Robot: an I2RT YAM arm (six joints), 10 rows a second.
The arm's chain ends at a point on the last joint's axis. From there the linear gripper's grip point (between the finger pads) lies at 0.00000 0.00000 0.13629 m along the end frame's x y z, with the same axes.
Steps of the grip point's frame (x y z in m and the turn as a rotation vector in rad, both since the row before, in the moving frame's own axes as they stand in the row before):
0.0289 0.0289 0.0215 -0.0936 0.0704 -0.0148
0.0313 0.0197 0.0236 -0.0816 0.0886 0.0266
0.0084 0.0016 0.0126 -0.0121 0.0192 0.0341
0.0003 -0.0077 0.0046 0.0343 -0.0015 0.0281
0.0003 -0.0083 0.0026 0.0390 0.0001 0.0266
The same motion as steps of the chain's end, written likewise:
0.0192 0.0162 0.0224 -0.0936 0.0704 -0.0148
0.0194 0.0084 0.0246 -0.0816 0.0886 0.0266
0.0058 -0.0001 0.0126 -0.0121 0.0192 0.0341
0.0004 -0.0030 0.0047 0.0343 -0.0015 0.0281
0.0002 -0.0030 0.0027 0.0390 0.0001 0.0266

